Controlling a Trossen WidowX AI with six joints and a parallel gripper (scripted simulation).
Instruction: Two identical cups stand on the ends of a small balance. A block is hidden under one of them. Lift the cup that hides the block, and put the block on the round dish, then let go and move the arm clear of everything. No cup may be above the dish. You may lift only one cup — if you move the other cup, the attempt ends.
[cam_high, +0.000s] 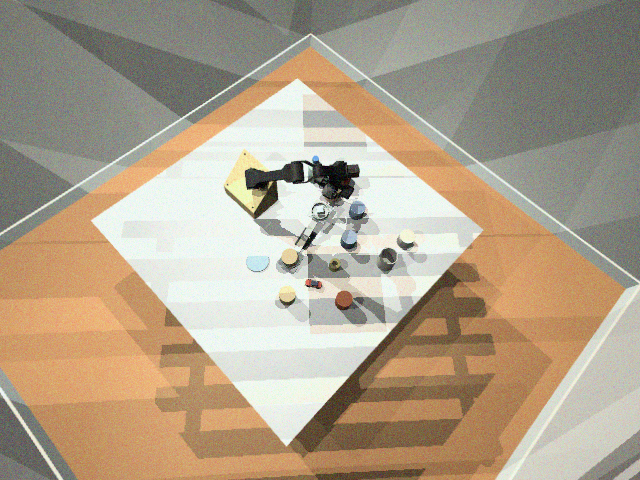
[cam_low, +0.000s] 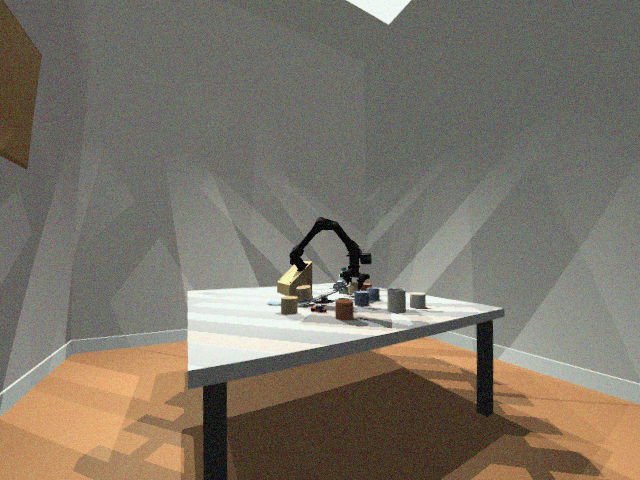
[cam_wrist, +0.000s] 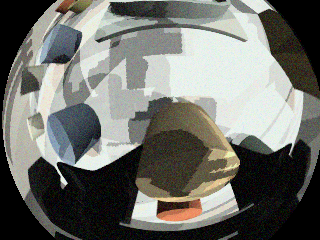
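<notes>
My gripper tip is now 130 mm to the left of the dark grey block, 50 mm below it and 30 mm short of it. Round my gripper tip: balance beam (250 mm to the right, 50 mm ahead); red toy car (400 mm to the right, 220 mm ahead, 20 mm below); bottle (140 mm behind, 70 mm above, 30 mm to the left).
</notes>
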